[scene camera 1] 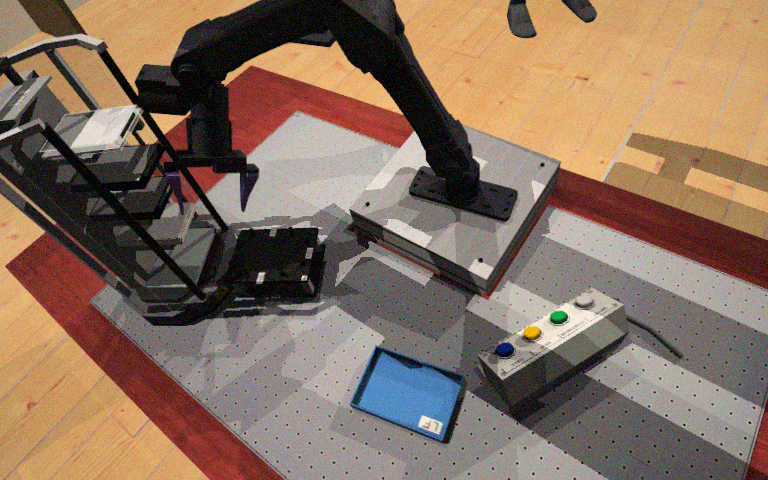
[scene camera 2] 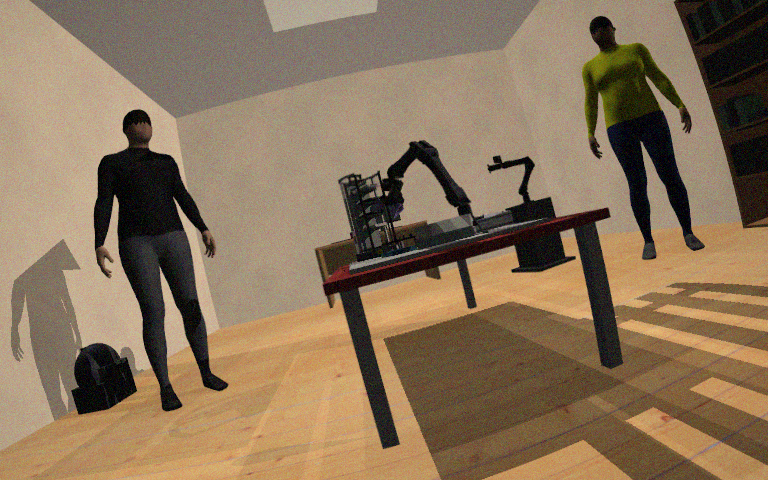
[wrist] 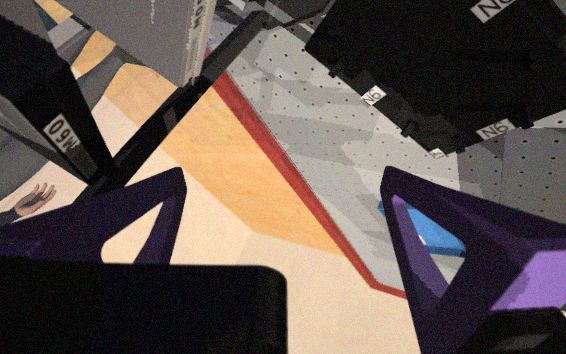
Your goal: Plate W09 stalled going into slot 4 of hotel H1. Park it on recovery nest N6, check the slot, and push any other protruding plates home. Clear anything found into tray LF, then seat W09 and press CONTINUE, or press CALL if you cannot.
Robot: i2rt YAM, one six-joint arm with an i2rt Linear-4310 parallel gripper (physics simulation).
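Places are measured from the arm's base along level axes (x ahead, y left, z up), in millimetres.
Where they show: gripper, fingertip midpoint: [scene camera 1: 213, 212] [scene camera 2: 385, 216] [wrist: 283, 177]; arm's base, link origin: [scene camera 1: 462, 193].
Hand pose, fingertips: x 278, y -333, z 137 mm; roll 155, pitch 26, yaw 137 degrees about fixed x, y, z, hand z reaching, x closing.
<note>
Each offset is from my fingertips to the centre of the thing. "spot": to the spot under its first point. Level surfaces: height alone.
Hotel H1 {spot: 58 mm back, 140 mm right, 266 mm up} [scene camera 1: 84, 40] is a tall dark rack at the left of scene view 1, with several plates stacked in it. A grey plate with a pale edge {41 mm ahead, 126 mm right, 32 mm down} [scene camera 1: 161, 230] [wrist: 145, 35] sits low in it, below two black plates. A black labelled plate {spot: 14 mm back, 81 mm right, 39 mm up} [wrist: 45, 95] shows at the wrist view's left; neither label reads surely. My gripper [scene camera 1: 212, 210] [wrist: 283, 177] is open and empty, beside the rack's open side and above nest N6. Black nest N6 {26 mm back, 46 mm left, 158 mm down} [scene camera 1: 274, 254] [wrist: 425, 55] bears no visible plate. Blue tray LF {99 mm ahead, 379 mm left, 188 mm down} [scene camera 1: 407, 390] [wrist: 445, 240] looks empty. Slot 4's inside is hidden.
A button box {47 mm back, 566 mm left, 155 mm down} [scene camera 1: 566, 353] with blue, yellow, green and white buttons stands right of the tray. My arm's base is on a grey block [scene camera 1: 413, 226]. Rack posts stand close beside the gripper. Two people [scene camera 2: 147, 198] [scene camera 2: 628, 84] stand near the table {211 mm down} [scene camera 2: 470, 246].
</note>
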